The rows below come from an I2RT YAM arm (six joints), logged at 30 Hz.
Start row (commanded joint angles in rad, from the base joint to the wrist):
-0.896, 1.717, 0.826, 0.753, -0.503, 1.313
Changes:
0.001, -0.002, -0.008, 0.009, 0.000, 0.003
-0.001, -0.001, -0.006, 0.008, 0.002, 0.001
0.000, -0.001, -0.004, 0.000, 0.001, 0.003
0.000, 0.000, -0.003, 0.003, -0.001, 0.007
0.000, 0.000, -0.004, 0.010, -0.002, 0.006
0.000, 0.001, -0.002, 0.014, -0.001, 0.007
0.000, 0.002, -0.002, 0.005, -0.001, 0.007
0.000, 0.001, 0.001, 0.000, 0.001, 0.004
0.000, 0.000, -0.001, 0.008, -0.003, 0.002
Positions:
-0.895, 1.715, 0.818, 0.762, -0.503, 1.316
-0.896, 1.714, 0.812, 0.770, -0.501, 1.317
-0.896, 1.713, 0.808, 0.770, -0.500, 1.320
-0.896, 1.713, 0.805, 0.773, -0.501, 1.327
-0.896, 1.713, 0.801, 0.783, -0.503, 1.333
-0.896, 1.714, 0.799, 0.797, -0.504, 1.340
-0.896, 1.716, 0.797, 0.802, -0.505, 1.347
-0.896, 1.717, 0.798, 0.802, -0.504, 1.351
-0.896, 1.717, 0.797, 0.810, -0.507, 1.353

